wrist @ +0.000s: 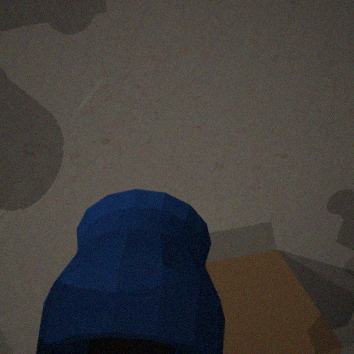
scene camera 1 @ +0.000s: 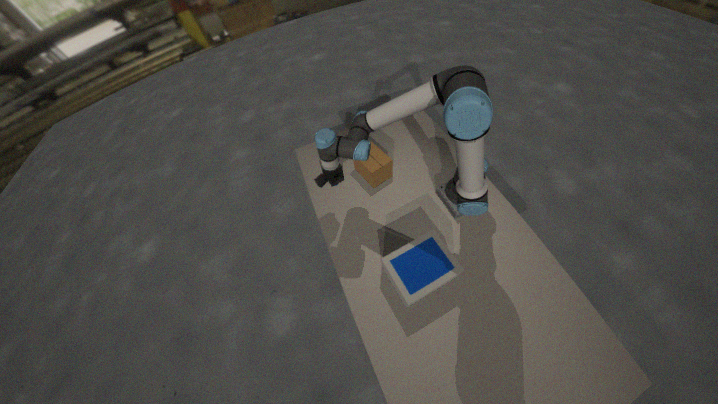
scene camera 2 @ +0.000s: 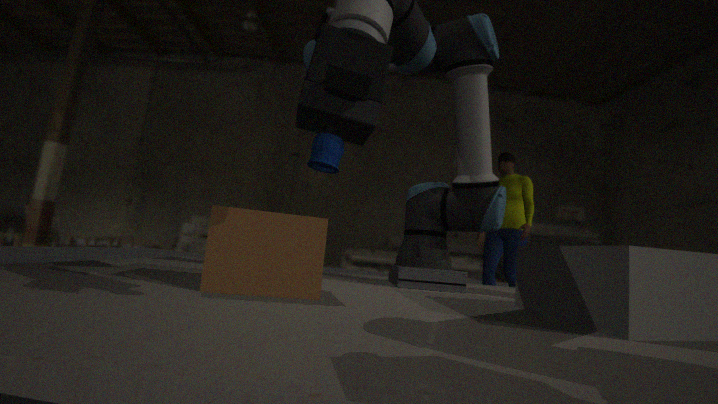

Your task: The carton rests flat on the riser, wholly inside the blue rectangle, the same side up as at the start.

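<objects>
Riser out of frame in the wrist view; visible in scene camera 1 and scene camera 2. Same spot on the riser: point(scene camera 2: 635, 293) and point(scene camera 1: 382, 264). Brown carton visible in scene camera 1 point(378, 168), scene camera 2 and the wrist view. Same spot on the carton: point(scene camera 2: 248, 252) and point(wrist: 246, 302).
</objects>
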